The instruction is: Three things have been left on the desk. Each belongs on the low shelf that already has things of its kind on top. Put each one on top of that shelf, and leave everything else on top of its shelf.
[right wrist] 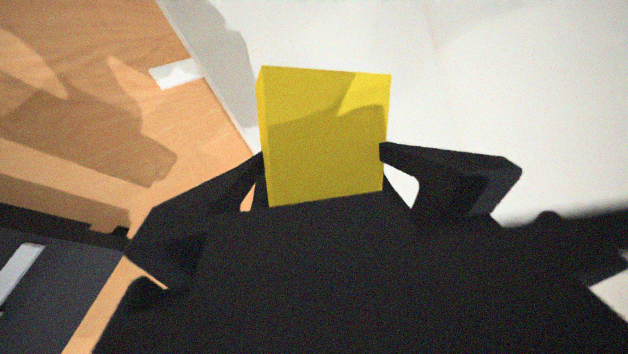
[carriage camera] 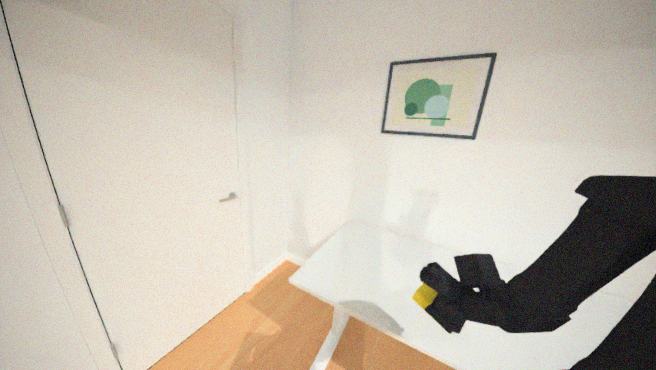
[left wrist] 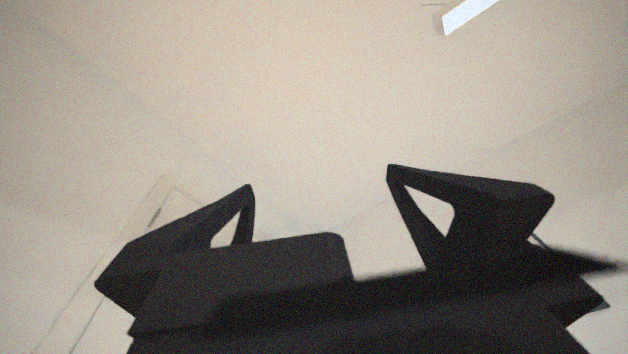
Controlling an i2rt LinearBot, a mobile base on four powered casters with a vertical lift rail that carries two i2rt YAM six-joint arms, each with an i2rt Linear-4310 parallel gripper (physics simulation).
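Frame: origin at the left arm's base, x ahead, y left, z up, level; centimetres.
Seen in the pictures: left gripper, fingertip midpoint: [left wrist: 320, 181]; right gripper, fingertip midpoint: [right wrist: 314, 152] [carriage camera: 432, 301].
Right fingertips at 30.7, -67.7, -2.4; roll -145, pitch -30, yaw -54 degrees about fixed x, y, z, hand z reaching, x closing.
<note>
Offsets run from my right fingertips to a thing's top centre, as dx, dy, dz. "spot": to the spot under its first point. Level surfaces: height alone.
A yellow block {-1.3, -0.1, +5.0} [carriage camera: 424, 296] [right wrist: 325, 140] is held between the fingertips of my right gripper [right wrist: 314, 152]. In the carriage camera the right gripper is at the lower right, above the white desk [carriage camera: 345, 255] [right wrist: 525, 90]. The block hides part of the desk in the right wrist view. My left gripper [left wrist: 320, 181] is open with no object between its fingers, and it points up at the wall and ceiling. No low shelf can be made out in these views.
A white door [carriage camera: 145, 150] with a lever handle {spot: +77.5, +94.9, -1.8} [carriage camera: 228, 197] stands at the left. A framed picture [carriage camera: 437, 134] hangs on the wall behind the desk. The wood floor {dz -95.2} [carriage camera: 225, 325] [right wrist: 100, 45] shows beside the desk. The robot's dark base [right wrist: 65, 290] shows at the lower left of the right wrist view.
</note>
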